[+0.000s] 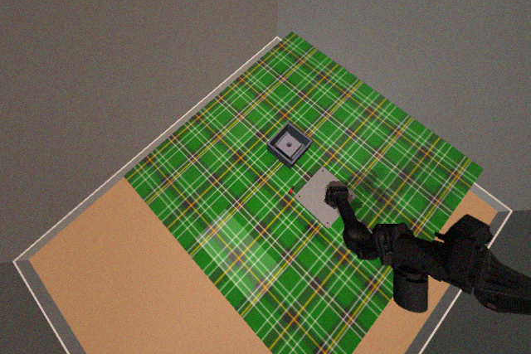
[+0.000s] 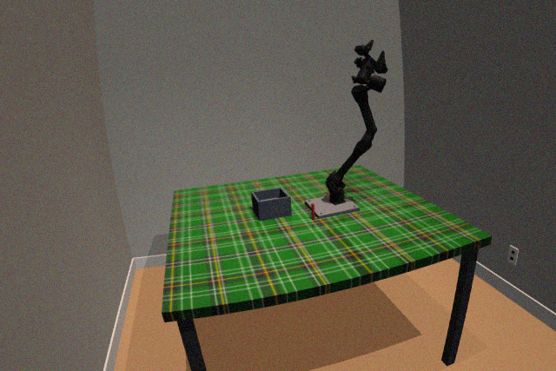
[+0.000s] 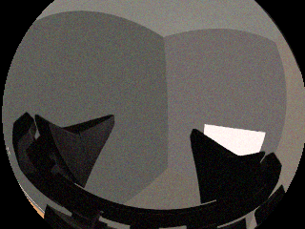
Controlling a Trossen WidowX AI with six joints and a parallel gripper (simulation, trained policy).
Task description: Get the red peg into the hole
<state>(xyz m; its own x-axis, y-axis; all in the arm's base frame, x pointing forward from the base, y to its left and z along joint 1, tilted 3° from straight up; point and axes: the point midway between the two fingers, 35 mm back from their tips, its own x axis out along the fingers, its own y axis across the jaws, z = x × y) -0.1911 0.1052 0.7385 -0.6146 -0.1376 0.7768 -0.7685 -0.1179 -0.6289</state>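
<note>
My gripper tip is now 370 mm short of the red peg, 30 mm to the left of it and 750 mm above it. Also, from my gripper tip: dark grey box: 520 mm ahead, 210 mm to the right, 760 mm below; then light plate: 520 mm ahead, 210 mm to the right, 740 mm below.
</note>
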